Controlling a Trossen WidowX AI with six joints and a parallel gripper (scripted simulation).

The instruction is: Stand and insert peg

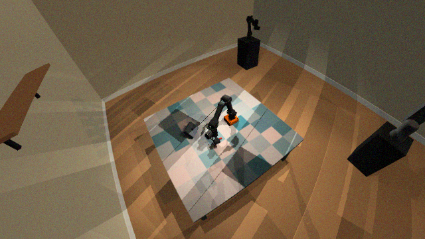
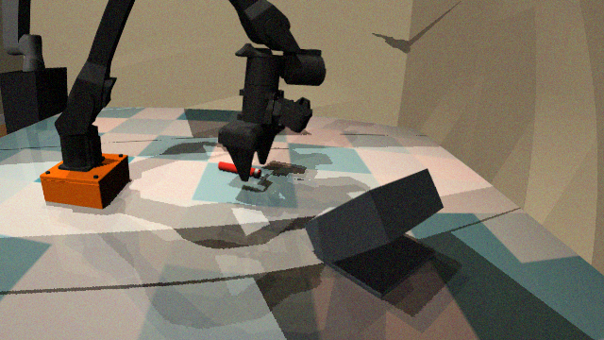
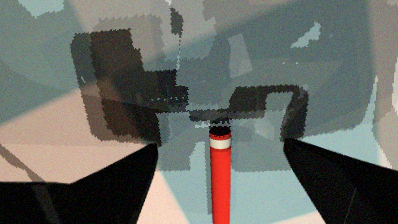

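The red peg lies 10 mm behind my gripper tip. Round my gripper tip: flat dark plate: 170 mm ahead, 230 mm to the right, 10 mm below; then grey sloped panel: 160 mm ahead, 210 mm to the right, 40 mm above.
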